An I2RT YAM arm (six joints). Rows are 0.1 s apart.
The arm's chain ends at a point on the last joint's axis. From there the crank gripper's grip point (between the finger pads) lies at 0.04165 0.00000 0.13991 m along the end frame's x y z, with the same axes.
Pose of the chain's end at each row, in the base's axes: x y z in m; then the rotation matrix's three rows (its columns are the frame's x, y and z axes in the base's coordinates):
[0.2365 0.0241 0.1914], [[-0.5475 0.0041 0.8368], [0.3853 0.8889 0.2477], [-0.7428 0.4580 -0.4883]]
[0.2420 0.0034 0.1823], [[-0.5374 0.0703 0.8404], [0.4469 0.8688 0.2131], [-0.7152 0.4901 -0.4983]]
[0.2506 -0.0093 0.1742], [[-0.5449 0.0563 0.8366], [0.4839 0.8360 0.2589], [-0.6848 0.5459 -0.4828]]
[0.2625 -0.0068 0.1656], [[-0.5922 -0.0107 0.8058], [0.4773 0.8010 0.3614], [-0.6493 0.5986 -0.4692]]
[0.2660 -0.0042 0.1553], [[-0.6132 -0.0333 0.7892], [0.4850 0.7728 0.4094], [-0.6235 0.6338 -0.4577]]
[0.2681 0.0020 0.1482], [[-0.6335 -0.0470 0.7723], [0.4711 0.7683 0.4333], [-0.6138 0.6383 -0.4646]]
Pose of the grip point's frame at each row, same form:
[0.3308 0.0748 0.0921], [[-0.5475 0.0041 0.8368], [0.3853 0.8889 0.2477], [-0.7428 0.4580 -0.4883]]
[0.3372 0.0518 0.0828], [[-0.5374 0.0703 0.8404], [0.4469 0.8688 0.2131], [-0.7152 0.4901 -0.4983]]
[0.3450 0.0471 0.0781], [[-0.5449 0.0563 0.8366], [0.4839 0.8360 0.2589], [-0.6848 0.5459 -0.4828]]
[0.3506 0.0636 0.0729], [[-0.5922 -0.0107 0.8058], [0.4773 0.8010 0.3614], [-0.6493 0.5986 -0.4692]]
[0.3509 0.0733 0.0653], [[-0.6132 -0.0333 0.7892], [0.4850 0.7728 0.4094], [-0.6235 0.6338 -0.4577]]
[0.3498 0.0822 0.0576], [[-0.6335 -0.0470 0.7723], [0.4711 0.7683 0.4333], [-0.6138 0.6383 -0.4646]]

